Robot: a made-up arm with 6 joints.
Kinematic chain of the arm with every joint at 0, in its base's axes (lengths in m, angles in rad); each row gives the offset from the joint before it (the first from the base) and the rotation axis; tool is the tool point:
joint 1: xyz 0 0 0.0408 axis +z
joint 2: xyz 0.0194 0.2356 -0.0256 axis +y
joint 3: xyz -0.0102 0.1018 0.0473 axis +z
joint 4: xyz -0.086 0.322 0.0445 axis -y
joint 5: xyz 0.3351 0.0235 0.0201 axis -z
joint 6: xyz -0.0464 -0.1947 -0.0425 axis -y
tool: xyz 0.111 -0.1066 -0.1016
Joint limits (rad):
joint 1: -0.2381..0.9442
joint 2: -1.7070..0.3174
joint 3: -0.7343..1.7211
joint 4: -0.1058..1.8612
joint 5: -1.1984..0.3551
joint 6: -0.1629..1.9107
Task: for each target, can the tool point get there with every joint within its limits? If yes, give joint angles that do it. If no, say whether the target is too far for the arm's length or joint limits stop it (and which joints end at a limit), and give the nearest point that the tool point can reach.
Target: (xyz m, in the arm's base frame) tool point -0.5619 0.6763 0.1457
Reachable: yes | joints -0.0625 -1.3604 0.7854 1.1829 -0.8193 0.3705
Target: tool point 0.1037 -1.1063 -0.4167
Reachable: no: joint limits stop it (at a limit: joint 1, joint 2, joint 3, joint 4, joint 5) | nearest point -0.3029 -0.5304 -0.2901 | short by 0.716 m
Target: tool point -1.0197 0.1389 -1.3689
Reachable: no: too far | nearest point -0.7345 0.1001 -0.5269 | short by 0.890 m
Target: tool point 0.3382 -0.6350 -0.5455
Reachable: no: joint limits stop it (at a limit: joint 1, joint 2, joint 4, joint 5) | nearest point -0.3013 -0.5282 -0.2873 | short by 0.698 m
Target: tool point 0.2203 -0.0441 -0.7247
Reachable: no: joint limits stop it (at a limit: joint 1, joint 2, joint 3, joint 4, joint 6) | nearest point 0.4253 0.0387 -0.2254 | short by 0.546 m
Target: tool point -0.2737 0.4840 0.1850
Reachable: yes | joints 0.2201 -1.4838 0.7227 0.0653 0.1790 1.4969
